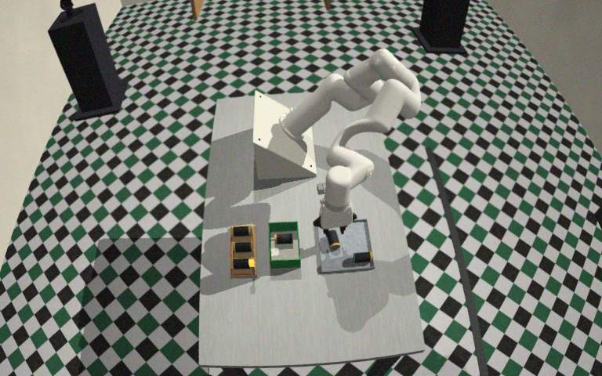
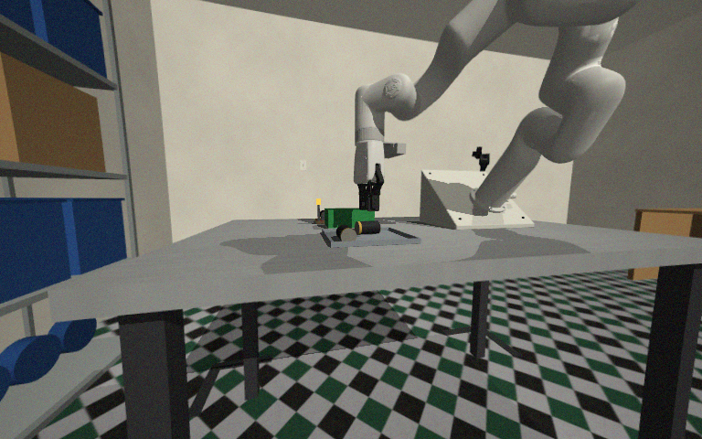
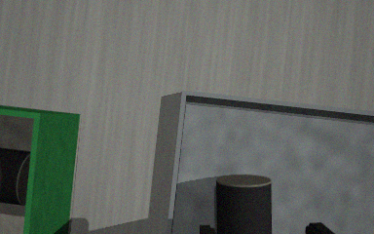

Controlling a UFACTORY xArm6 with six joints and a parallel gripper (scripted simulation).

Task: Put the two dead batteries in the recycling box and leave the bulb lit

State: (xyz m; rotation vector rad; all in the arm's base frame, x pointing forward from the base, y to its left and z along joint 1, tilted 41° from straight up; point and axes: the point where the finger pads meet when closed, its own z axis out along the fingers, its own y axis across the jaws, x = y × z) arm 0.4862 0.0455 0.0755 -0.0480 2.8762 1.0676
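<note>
My hand is 8 cm above the grey tray, 4 cm to the right of it and 2 cm short of it. From my hand the other things lie so: green recycling box (17 cm to the right, 7 cm below, 1 cm ahead).
</note>
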